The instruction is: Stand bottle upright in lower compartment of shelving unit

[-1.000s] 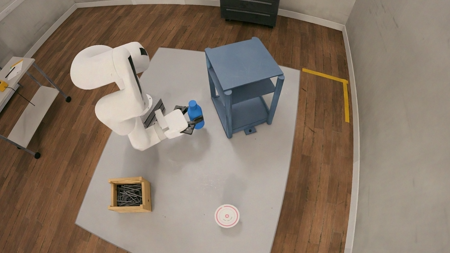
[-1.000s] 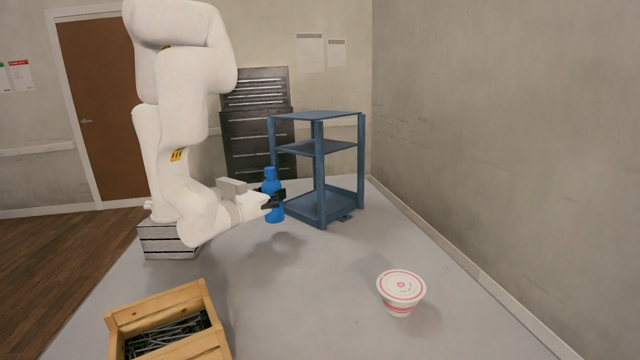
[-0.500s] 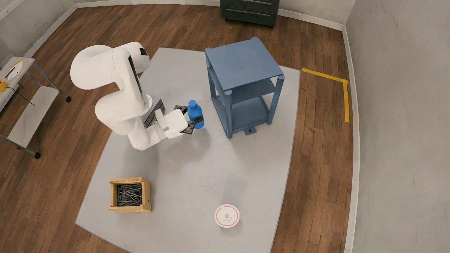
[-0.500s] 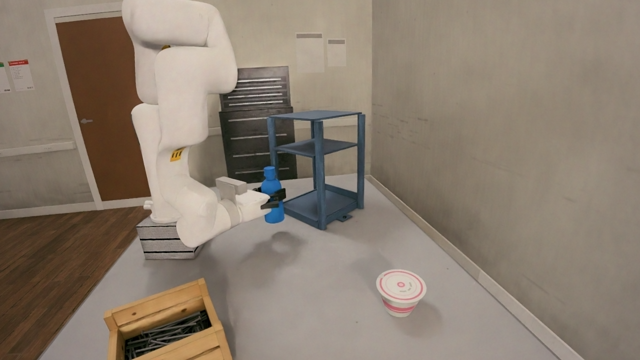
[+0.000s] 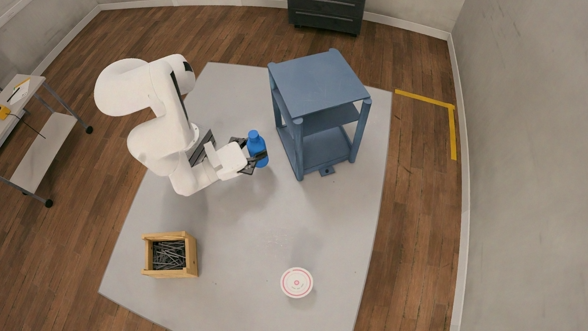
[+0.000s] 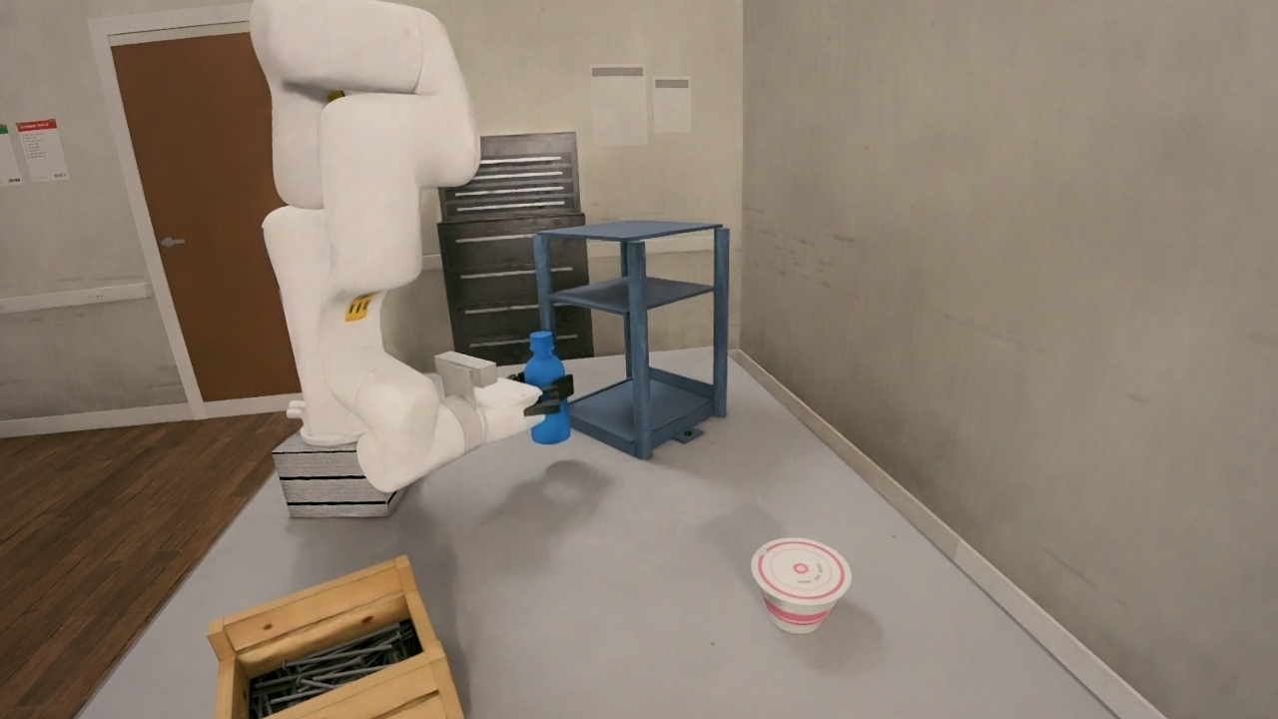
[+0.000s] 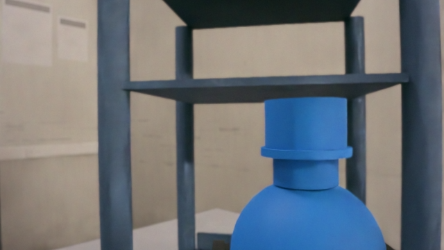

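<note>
Right now my hand is 120 mm short of the blue shelving unit, 170 mm to the right of it and 30 mm below it. Round my hand: blue bottle: 20 mm above.
</note>
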